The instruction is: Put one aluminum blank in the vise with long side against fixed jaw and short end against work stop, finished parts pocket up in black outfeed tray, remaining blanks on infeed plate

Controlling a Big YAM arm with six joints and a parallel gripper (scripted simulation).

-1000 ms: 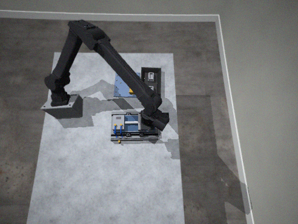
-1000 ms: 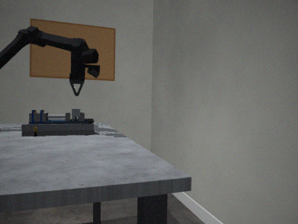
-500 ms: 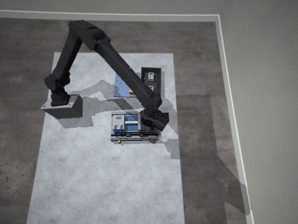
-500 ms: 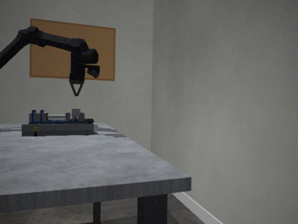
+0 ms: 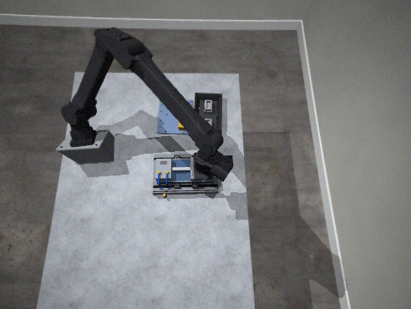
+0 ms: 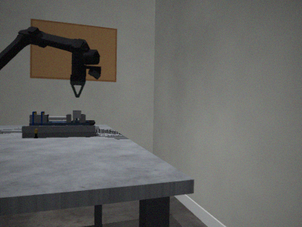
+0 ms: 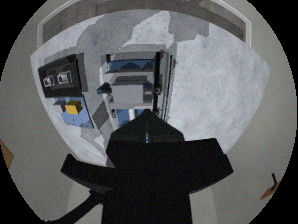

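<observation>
Right now the gray block is 4 cm to the left of my hand and 9 cm below it. From my hand the other things lie so: yellow brass blank: 4 cm behind, 30 cm to the left, 16 cm below; vise: 7 cm behind, 5 cm to the left, 15 cm below; blue infeed plate: 7 cm behind, 35 cm to the left, 18 cm below.
</observation>
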